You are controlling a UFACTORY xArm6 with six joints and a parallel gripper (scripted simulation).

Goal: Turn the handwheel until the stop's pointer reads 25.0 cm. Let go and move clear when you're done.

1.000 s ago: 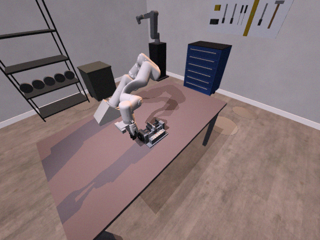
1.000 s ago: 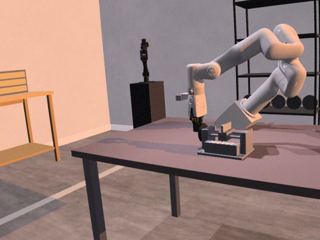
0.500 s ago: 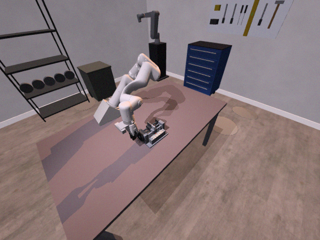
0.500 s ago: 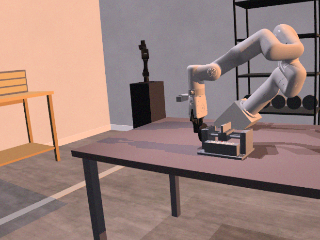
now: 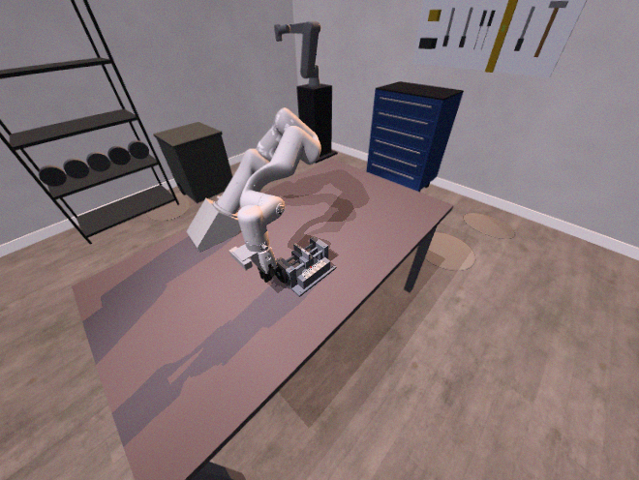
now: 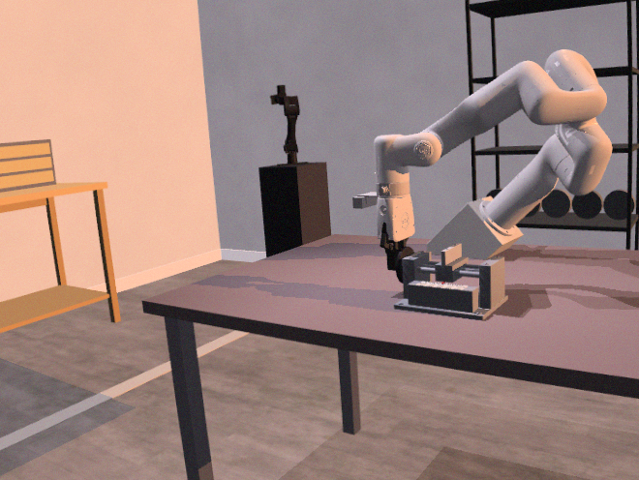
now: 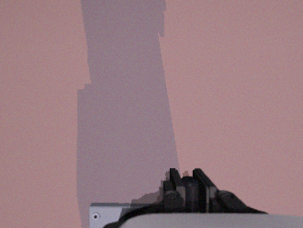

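The sliding stop block lies 15 cm to the left of my hand, 4 cm ahead of it and 1 cm above it. Round my hand: black handwheel (2 cm to the left, 1 cm ahead).
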